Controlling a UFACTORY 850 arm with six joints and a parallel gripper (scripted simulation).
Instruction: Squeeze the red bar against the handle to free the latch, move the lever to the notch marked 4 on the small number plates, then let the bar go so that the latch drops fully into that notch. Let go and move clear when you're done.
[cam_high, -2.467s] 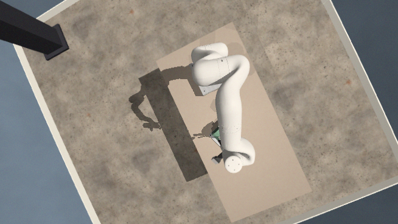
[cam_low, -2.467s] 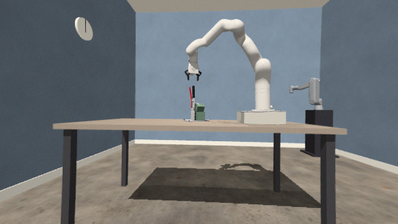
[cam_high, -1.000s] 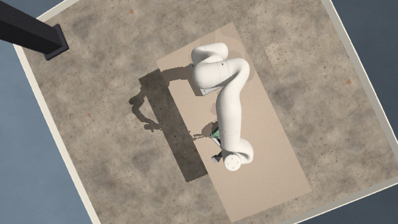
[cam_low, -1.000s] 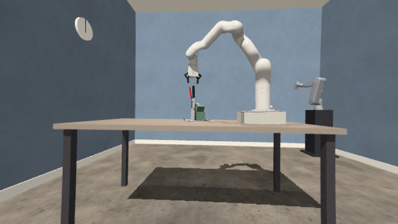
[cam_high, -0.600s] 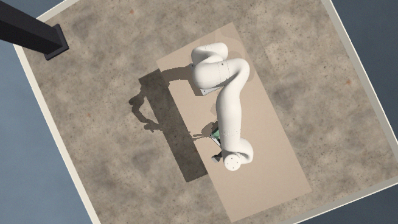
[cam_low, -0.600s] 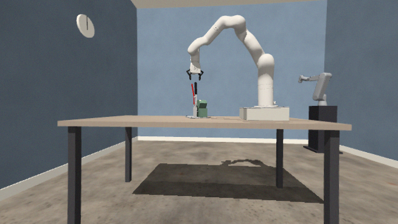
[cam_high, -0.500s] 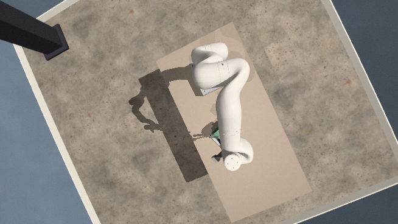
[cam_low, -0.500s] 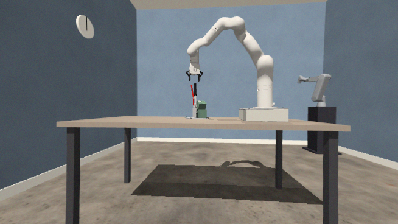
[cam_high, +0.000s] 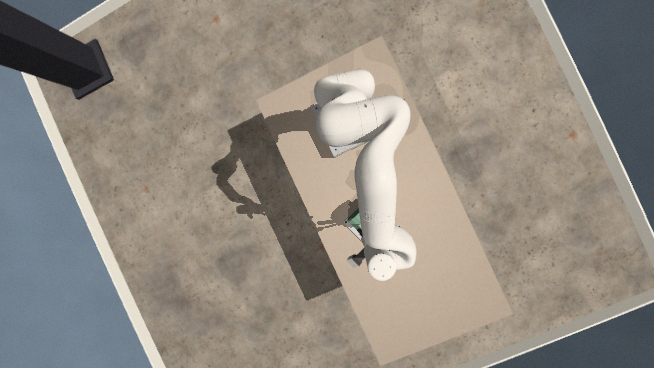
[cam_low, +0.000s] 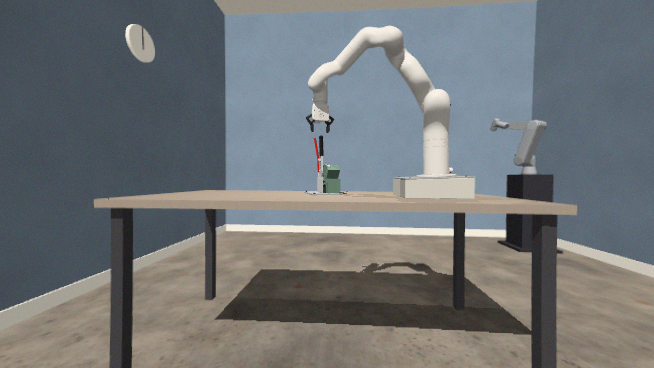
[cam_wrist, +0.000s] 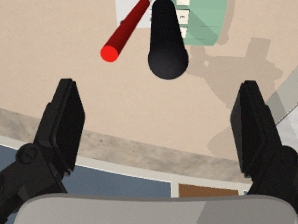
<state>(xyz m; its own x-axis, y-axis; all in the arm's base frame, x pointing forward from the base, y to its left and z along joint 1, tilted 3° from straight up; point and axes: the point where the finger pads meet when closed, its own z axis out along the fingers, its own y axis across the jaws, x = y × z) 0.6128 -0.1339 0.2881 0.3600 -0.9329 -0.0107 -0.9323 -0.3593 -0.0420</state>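
Right now the red bar is 170 mm below my hand, 20 mm to the left of it and 10 mm ahead of it.
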